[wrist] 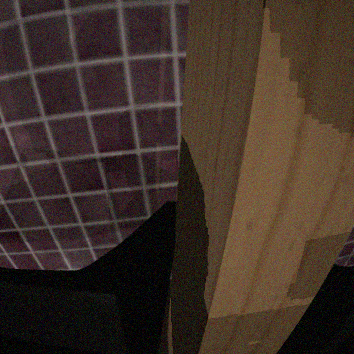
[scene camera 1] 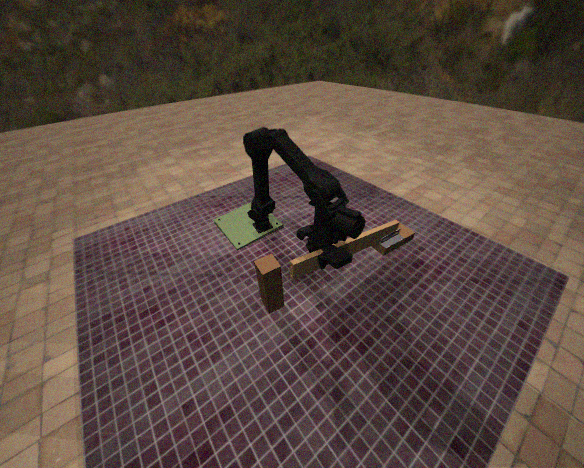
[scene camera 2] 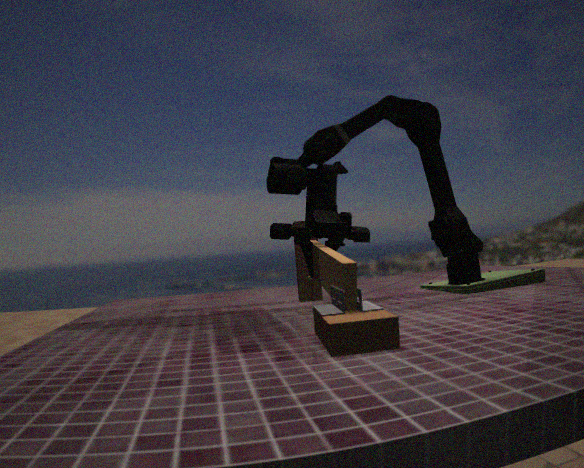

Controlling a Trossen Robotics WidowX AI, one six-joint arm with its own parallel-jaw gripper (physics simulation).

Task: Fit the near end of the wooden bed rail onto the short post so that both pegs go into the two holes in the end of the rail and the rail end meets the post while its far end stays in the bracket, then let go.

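Places are measured from the arm's base along level axes (x right, y ahead, z up), in centimetres.
Pixels of known places: gripper, between the fingertips: (wrist: 194,209) (scene camera 1: 320,267); arm's base, origin of its link: (scene camera 1: 262,225) (scene camera 2: 466,282).
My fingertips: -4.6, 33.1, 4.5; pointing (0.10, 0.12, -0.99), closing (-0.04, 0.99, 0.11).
For each thing: its middle in the pictures, then the offset to it from my fingertips, as dx, dy, dz. "spot": a spot on its surface instead. Level surfaces: height alone.
- wooden rail, middle of its body: (scene camera 2: 325,266) (scene camera 1: 350,246) -11.9, -0.2, +2.5
- short post, a spot on its surface: (scene camera 2: 303,275) spot: +14.4, +1.5, -0.1
- purple tiled mat, height of its surface: dz -6.1
The wooden rail (scene camera 1: 361,241) (scene camera 2: 336,270) (wrist: 270,200) stands on its narrow edge. Its far end is between the upright metal plates of the bracket (scene camera 1: 384,248) (scene camera 2: 357,332). Its near end points toward the short post (scene camera 1: 271,287) (scene camera 2: 303,275), with a small gap between them in scene camera 1. My gripper (scene camera 1: 327,251) (scene camera 2: 318,262) (wrist: 194,209) points down and is shut on the rail, closer to the near end than to the bracket. The right finger is partly hidden by the rail in scene camera 2. The pegs and the end holes do not show.
The arm's base stands on a green plate (scene camera 1: 235,232) (scene camera 2: 520,278), off to the robot's side of the rail. Post, bracket and plate stand on a purple tiled mat (scene camera 1: 200,350) (scene camera 2: 200,400). The arm reaches over the rail from the base side.
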